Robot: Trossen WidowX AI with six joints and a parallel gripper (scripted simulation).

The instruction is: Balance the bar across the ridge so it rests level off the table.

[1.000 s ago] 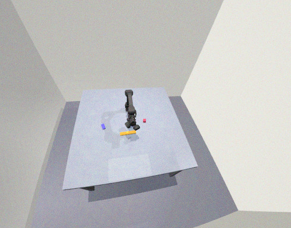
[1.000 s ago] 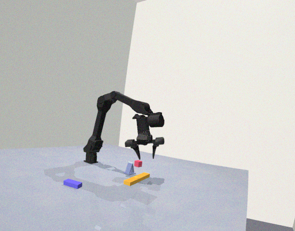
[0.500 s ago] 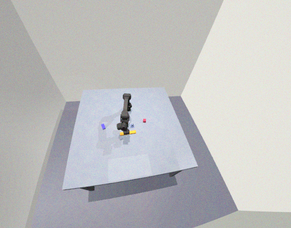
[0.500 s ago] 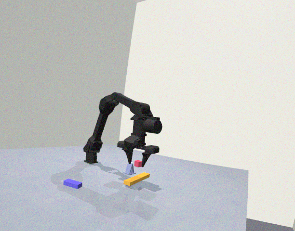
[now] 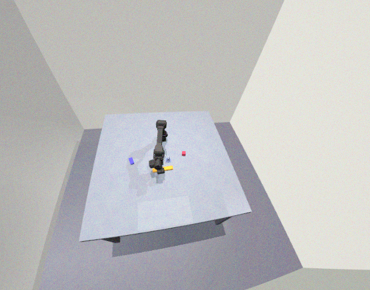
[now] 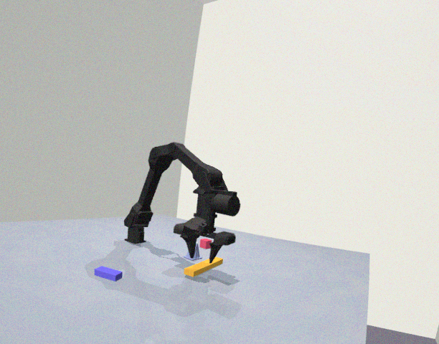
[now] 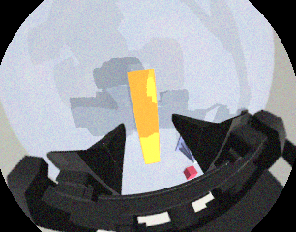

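My gripper tip is now 3 cm to the right of the yellow bar and 2 cm above it. The rest, counted from my gripper tip: purple block (25 cm to the right, 12 cm behind, 2 cm below); then small red cube (25 cm to the left, 15 cm behind, 2 cm below).
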